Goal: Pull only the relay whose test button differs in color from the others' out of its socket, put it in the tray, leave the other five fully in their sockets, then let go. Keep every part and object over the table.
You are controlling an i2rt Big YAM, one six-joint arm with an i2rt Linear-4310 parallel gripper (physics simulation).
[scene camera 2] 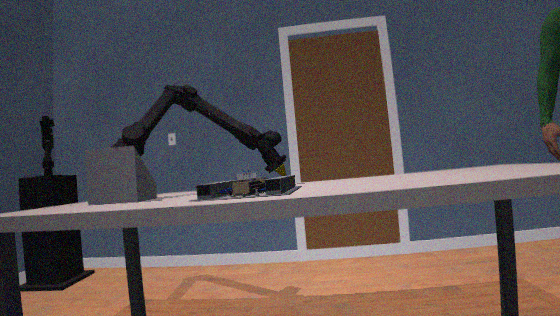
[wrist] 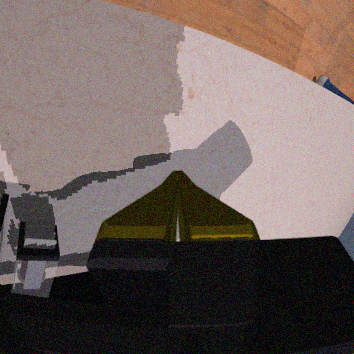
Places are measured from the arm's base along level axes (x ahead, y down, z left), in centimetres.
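Where they show: gripper, between the fingertips: (wrist: 177,178); arm's base, origin of its link: (scene camera 2: 114,164).
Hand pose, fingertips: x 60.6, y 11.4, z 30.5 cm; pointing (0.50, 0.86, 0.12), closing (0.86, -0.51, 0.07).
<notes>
Things, the pixels of their centre, and the offset from my fingertips. Level surfaces: height alone.
- relay, middle of its body: (wrist: 33,257) dx -9.3, dy +0.5, dz -3.6 cm
- pale table, height of its surface: dy +1.9 cm
- tan block, middle of its body: (scene camera 2: 241,187) dx -13.8, dy -0.6, dz -51.3 cm
My gripper (scene camera 2: 283,174) (wrist: 177,178) is shut and empty, its yellow fingertips touching. In the scene view it points down, low over the right end of a dark-walled unit (scene camera 2: 280,186). Clear relay tops (scene camera 2: 246,176) rise above the middle of that unit. In the wrist view a clear part with a black rim, seemingly a relay (wrist: 37,250), shows at the lower left, apart from the fingers. Test button colors cannot be made out, and the sockets are too dark or hidden to tell. I cannot make out the tray in either view.
The unit stands on the pale table (scene camera 2: 400,182) (wrist: 295,165), with a tan block (scene camera 2: 241,188) at its front. A grey box (scene camera 2: 111,175) stands under the arm's base. The table's edge curves across the upper right of the wrist view. A person's arm (scene camera 2: 548,75) hangs at the far right.
</notes>
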